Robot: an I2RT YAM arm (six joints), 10 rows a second.
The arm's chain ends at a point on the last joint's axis. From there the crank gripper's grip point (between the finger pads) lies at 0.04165 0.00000 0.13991 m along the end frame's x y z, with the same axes.
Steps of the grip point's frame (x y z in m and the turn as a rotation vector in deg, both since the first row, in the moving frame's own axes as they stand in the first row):
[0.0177, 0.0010, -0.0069, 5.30, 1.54, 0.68]
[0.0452, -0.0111, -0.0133, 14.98, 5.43, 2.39]
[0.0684, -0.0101, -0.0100, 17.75, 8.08, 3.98]
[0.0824, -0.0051, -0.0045, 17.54, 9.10, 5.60]
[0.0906, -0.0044, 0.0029, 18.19, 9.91, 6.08]
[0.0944, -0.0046, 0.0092, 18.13, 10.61, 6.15]
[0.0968, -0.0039, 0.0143, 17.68, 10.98, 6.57]
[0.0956, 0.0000, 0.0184, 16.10, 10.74, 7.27]
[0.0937, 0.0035, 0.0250, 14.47, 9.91, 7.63]
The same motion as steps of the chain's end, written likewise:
[0.0139, 0.0134, -0.0052, 5.30, 1.54, 0.68]
[0.0316, 0.0225, -0.0043, 14.98, 5.43, 2.39]
[0.0481, 0.0280, 0.0033, 17.75, 8.08, 3.98]
[0.0593, 0.0308, 0.0096, 17.54, 9.10, 5.60]
[0.0655, 0.0323, 0.0183, 18.19, 9.91, 6.08]
[0.0677, 0.0317, 0.0253, 18.13, 10.61, 6.15]
[0.0692, 0.0308, 0.0305, 17.68, 10.98, 6.57]
[0.0685, 0.0306, 0.0332, 16.10, 10.74, 7.27]
[0.0686, 0.0302, 0.0379, 14.47, 9.91, 7.63]

